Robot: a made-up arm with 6 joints.
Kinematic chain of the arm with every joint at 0, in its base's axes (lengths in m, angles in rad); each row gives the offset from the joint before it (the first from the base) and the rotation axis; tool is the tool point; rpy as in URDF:
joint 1: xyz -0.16 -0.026 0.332 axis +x
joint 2: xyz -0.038 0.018 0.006 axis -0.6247 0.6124 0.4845
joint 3: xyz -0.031 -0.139 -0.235 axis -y
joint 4: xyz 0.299 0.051 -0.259 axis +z
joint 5: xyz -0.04 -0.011 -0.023 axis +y
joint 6: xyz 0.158 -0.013 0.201 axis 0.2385 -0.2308 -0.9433
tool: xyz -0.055 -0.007 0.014 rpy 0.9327 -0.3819 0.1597
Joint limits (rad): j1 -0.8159..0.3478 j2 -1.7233..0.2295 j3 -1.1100..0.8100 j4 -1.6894..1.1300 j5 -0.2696..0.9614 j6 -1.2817..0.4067
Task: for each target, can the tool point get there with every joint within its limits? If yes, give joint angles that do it. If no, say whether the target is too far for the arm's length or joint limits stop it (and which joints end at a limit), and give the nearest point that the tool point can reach.
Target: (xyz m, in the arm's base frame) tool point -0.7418 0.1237 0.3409
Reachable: no: joint limits stop it (at a limit: joint 1, joint 2, joint 3, joint 4, joint 5, joint 6) | nearest point -0.1559 -0.1915 0.4976 | short by 0.684 m
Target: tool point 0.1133 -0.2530 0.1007
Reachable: yes | joints 0.0907 -0.4261 0.4087 -1.1420 0.4326 -0.6513
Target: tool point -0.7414 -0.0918 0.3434
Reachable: no: joint limits stop it (at a limit: joint 2, joint 3, joint 4, joint 5, joint 6) | nearest point -0.1559 -0.2566 0.3720 | short by 0.609 m
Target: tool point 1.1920 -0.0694 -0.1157
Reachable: no: too far | nearest point 0.6036 -0.0408 0.0470 | short by 0.611 m
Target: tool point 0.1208 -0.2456 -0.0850
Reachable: yes | joints -0.3306 -0.1546 -0.5188 0.2760 0.0650 -0.4860
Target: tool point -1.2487 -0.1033 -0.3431
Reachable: no: too far | nearest point -0.4051 -0.2209 -0.2332 | short by 0.859 m
